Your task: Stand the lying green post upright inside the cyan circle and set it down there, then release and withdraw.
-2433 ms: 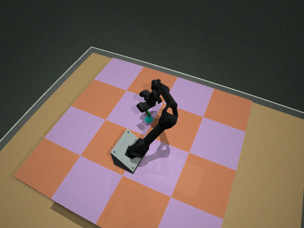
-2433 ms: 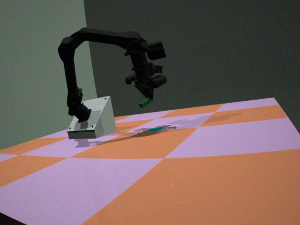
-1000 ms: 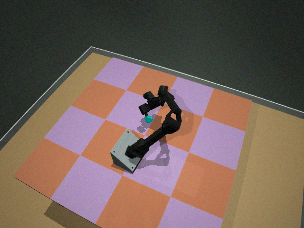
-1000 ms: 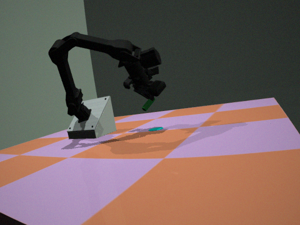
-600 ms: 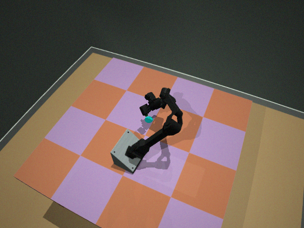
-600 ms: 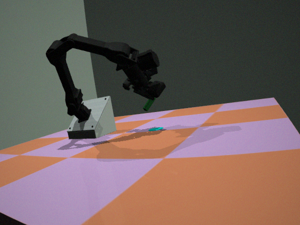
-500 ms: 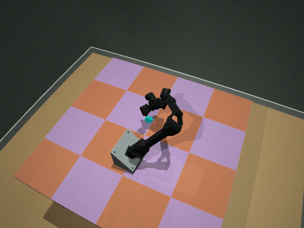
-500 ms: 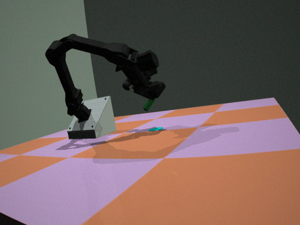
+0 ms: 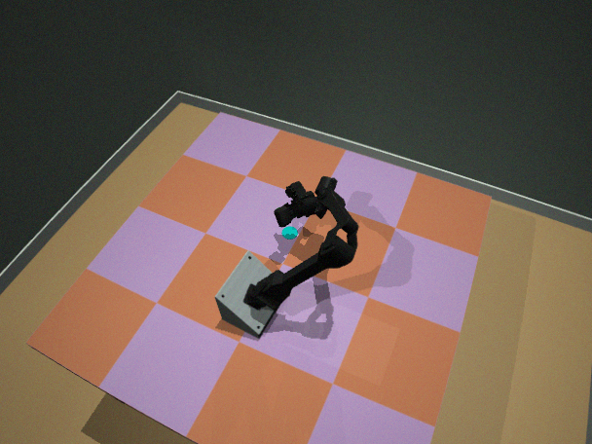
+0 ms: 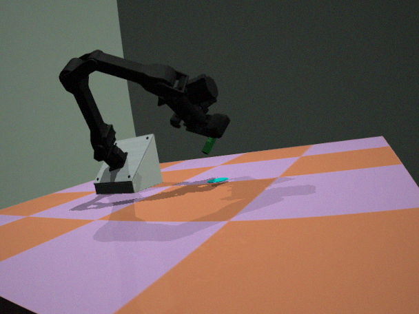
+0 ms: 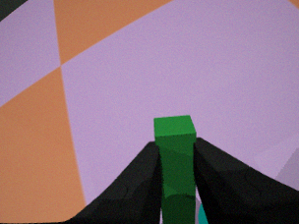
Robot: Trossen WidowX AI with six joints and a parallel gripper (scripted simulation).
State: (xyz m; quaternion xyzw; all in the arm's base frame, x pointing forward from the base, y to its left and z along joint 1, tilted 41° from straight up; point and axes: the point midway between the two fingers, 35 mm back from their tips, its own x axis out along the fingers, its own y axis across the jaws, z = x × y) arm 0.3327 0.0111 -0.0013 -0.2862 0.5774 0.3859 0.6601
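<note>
The cyan circle is 12 cm below my gripper tip and 3 cm to the right of it. Round my gripper tip: green post (2 cm below, 1 cm to the right, 1 cm behind).
</note>
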